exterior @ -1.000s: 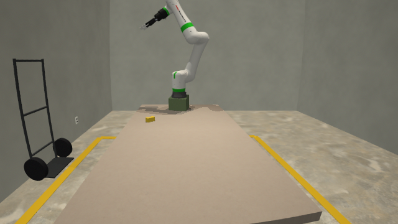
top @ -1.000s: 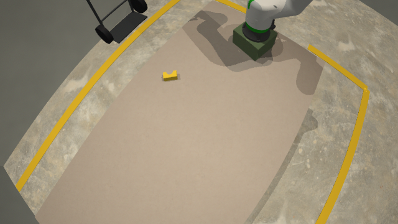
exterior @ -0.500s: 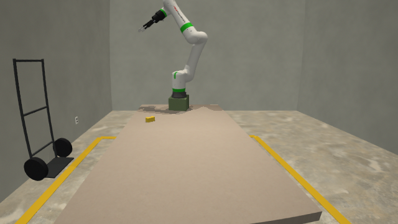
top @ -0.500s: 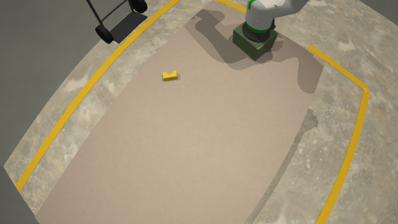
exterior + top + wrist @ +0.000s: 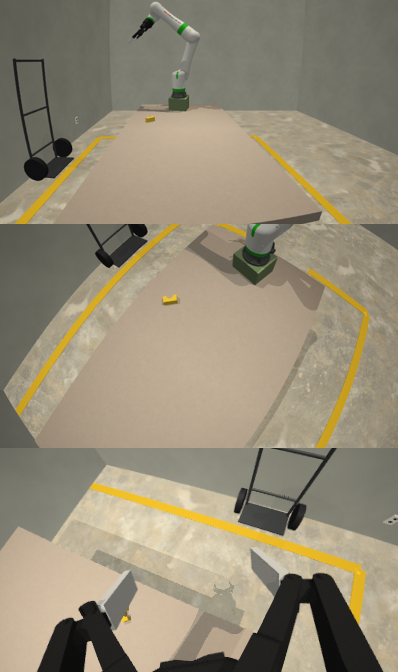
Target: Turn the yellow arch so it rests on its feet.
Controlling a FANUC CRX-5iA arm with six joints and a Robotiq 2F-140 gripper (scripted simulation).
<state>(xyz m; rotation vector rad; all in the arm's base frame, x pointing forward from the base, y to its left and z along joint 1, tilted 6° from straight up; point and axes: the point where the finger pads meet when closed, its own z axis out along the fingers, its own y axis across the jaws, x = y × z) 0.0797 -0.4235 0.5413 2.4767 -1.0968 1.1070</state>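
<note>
Right now my hand is 33 cm short of the yellow arch, 28 cm to the right of it and 64 cm above it.
</note>
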